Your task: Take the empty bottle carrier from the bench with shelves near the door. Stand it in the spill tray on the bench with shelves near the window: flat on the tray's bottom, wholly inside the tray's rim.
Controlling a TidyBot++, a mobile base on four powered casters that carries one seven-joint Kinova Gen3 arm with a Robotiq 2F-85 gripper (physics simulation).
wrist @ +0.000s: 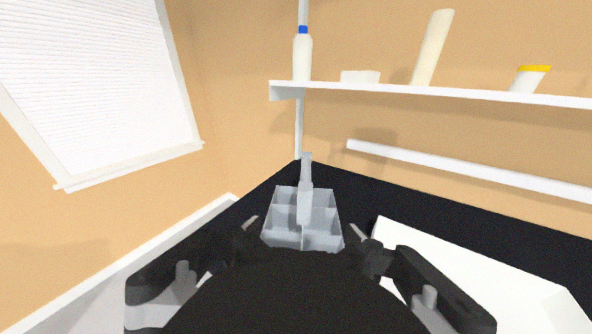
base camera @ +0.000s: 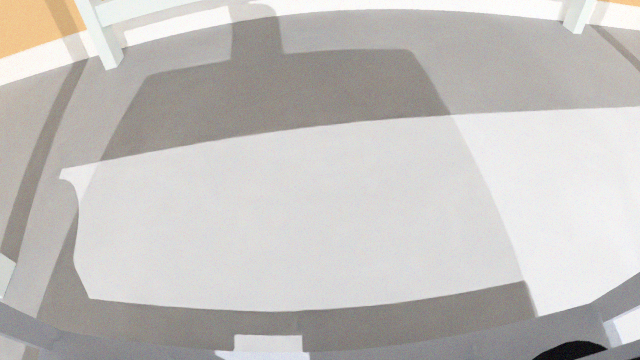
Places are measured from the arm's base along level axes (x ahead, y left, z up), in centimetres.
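Where they show: gripper, fingertip midpoint: (wrist: 302, 229).
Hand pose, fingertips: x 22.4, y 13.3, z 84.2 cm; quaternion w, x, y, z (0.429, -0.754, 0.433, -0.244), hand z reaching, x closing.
Note:
Things, the pixels of their top centre, and the offset from my fingertips. "spot": a spot on its surface instead. Level surfaces: height alone.
- bottle carrier, top centre: (wrist: 306, 166) dx +18.0, dy +10.5, dz -4.4 cm
- black bench top, surface height: dz -32.4 cm
- blue-capped bottle, surface spot: (wrist: 302, 57) spot: dx +48.7, dy +32.9, dz +21.1 cm
- window, surface spot: (wrist: 100, 90) spot: dx +3.5, dy +150.5, dz +7.4 cm
The bottle carrier (wrist: 322, 220), light grey with empty compartments and an upright central handle, stands upright on the black bench top (wrist: 425, 205) near the corner in the wrist view. My gripper (wrist: 302, 229) is open with nothing between its fingers. Its fingertips show to the left and right of the carrier, and the black gripper body hides what is in front of the carrier's near edge. How far the fingertips are from the handle in depth I cannot tell. A spill tray cannot be made out with certainty.
A white, box-like object (wrist: 465, 260) lies on the bench to the carrier's right. Above is a shelf (wrist: 450, 93) with a blue-capped bottle (wrist: 302, 57), a small white box, a leaning cream cylinder and a yellow-lidded jar. A window (wrist: 100, 90) is at left. Pale bench legs (base camera: 102, 40) (base camera: 580, 15) stand ahead.

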